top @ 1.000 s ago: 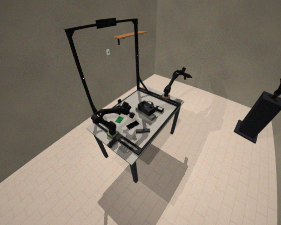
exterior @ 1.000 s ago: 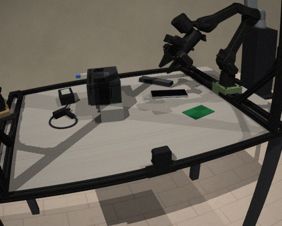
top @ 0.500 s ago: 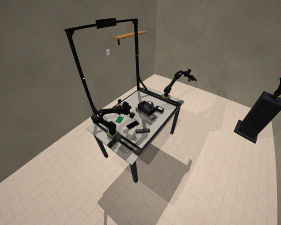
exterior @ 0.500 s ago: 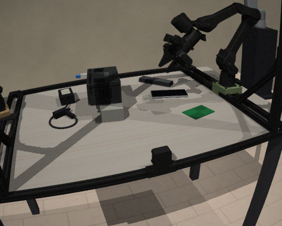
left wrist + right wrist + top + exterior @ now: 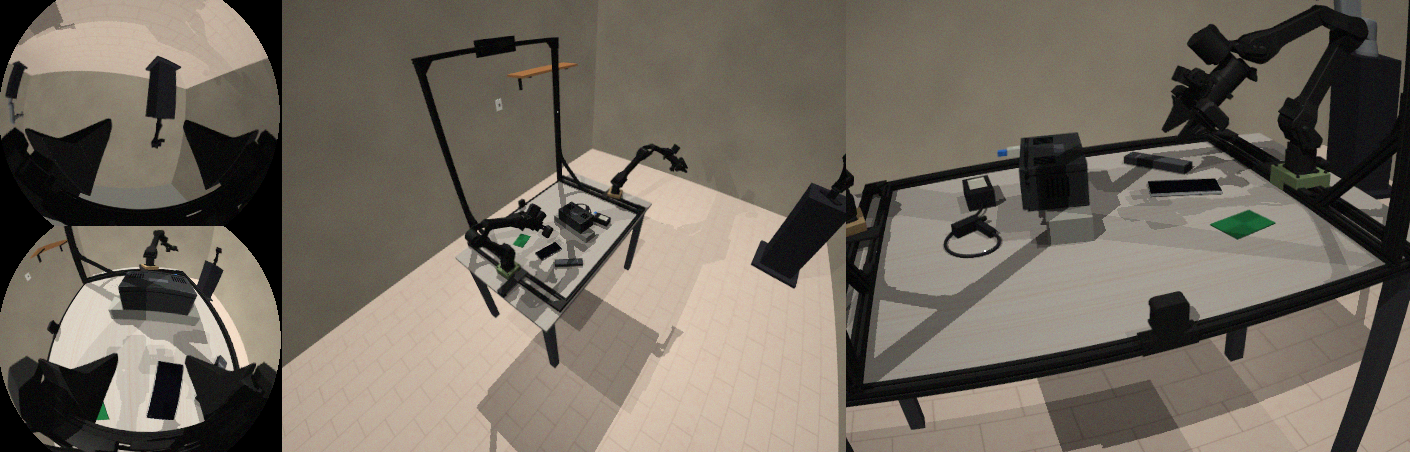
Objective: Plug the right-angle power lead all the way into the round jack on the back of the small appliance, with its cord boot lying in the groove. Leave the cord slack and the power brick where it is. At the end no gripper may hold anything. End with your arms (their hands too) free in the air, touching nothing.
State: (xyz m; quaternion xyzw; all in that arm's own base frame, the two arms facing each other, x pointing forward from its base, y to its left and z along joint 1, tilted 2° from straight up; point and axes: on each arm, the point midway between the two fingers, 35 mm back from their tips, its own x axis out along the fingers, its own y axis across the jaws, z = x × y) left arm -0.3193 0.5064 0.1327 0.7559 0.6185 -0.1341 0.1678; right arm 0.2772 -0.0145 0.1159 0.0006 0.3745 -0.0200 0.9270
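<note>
My left hand is 820 mm to the left of the right-angle plug, 340 mm past it and 150 mm above it. Also, from my left hand: green card 1320 mm to the right, 430 mm behind, 160 mm below; black remote 1220 mm to the right, 150 mm below, 70 mm behind; grey block 1000 mm to the right, 270 mm behind, 140 mm below.
</note>
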